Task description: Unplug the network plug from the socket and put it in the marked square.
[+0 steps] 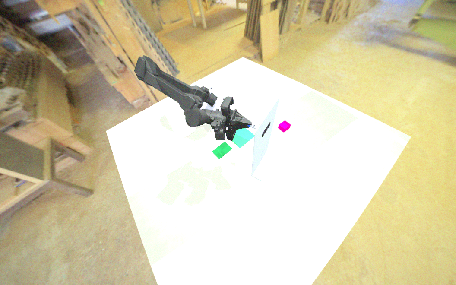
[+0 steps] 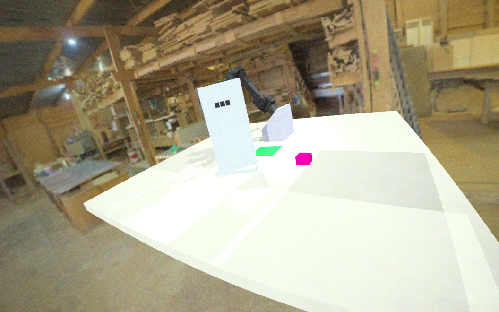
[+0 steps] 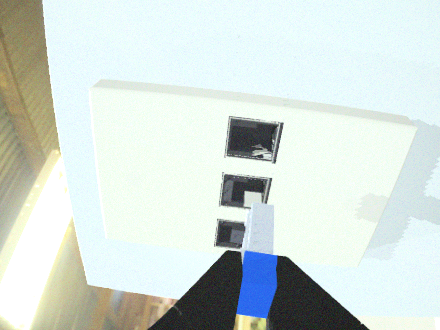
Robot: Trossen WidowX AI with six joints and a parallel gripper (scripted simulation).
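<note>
Right now my gripper tip is 15 cm past the green patch, 5 cm to the right of it and 26 cm above it. From my gripper tip the other things lie so: pale panel: 5 cm ahead, 2 cm to the left, 10 cm below; blue plug: right at my gripper tip; thin pale tab: 1 cm ahead.
</note>
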